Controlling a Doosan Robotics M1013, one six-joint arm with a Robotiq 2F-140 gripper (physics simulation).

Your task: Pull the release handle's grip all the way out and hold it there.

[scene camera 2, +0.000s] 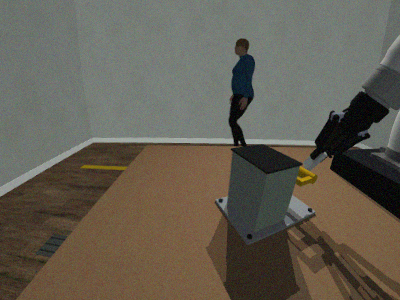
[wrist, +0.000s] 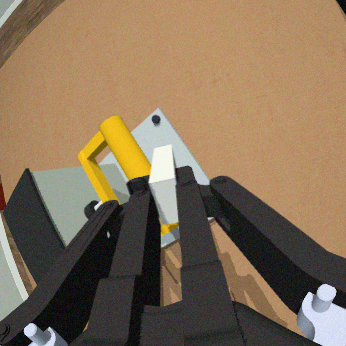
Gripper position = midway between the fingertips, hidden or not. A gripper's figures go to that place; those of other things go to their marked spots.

Labels:
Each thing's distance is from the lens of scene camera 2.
my gripper [scene camera 2: 306, 166]: 0.54 m
grey base plate [scene camera 2: 297, 211]: 0.53 m

